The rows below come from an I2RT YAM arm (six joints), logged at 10 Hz.
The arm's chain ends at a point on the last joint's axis. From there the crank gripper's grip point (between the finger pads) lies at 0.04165 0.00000 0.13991 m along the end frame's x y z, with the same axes.
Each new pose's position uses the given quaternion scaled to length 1; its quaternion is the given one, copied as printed.
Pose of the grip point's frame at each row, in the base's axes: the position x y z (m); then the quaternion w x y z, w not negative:
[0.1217 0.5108 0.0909 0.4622 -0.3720 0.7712 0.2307]
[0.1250 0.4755 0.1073 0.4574 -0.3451 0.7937 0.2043]
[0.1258 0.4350 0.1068 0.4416 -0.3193 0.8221 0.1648]
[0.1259 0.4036 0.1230 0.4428 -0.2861 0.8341 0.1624]
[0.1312 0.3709 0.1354 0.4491 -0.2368 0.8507 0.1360]
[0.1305 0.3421 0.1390 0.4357 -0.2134 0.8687 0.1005]
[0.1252 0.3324 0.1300 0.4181 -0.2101 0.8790 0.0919]
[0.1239 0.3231 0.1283 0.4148 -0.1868 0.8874 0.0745]
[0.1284 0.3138 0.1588 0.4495 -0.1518 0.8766 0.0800]
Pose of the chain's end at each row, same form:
[0.0583 0.4279 0.1930 0.4622 -0.3720 0.7712 0.2307]
[0.0574 0.4010 0.2131 0.4574 -0.3451 0.7937 0.2043]
[0.0558 0.3734 0.2192 0.4416 -0.3193 0.8221 0.1648]
[0.0541 0.3441 0.2353 0.4428 -0.2861 0.8341 0.1624]
[0.0535 0.3205 0.2482 0.4491 -0.2368 0.8507 0.1360]
[0.0526 0.3035 0.2563 0.4357 -0.2134 0.8687 0.1005]
[0.0512 0.2974 0.2509 0.4181 -0.2101 0.8790 0.0919]
[0.0492 0.2942 0.2503 0.4148 -0.1868 0.8874 0.0745]
[0.0444 0.2832 0.2742 0.4495 -0.1518 0.8766 0.0800]

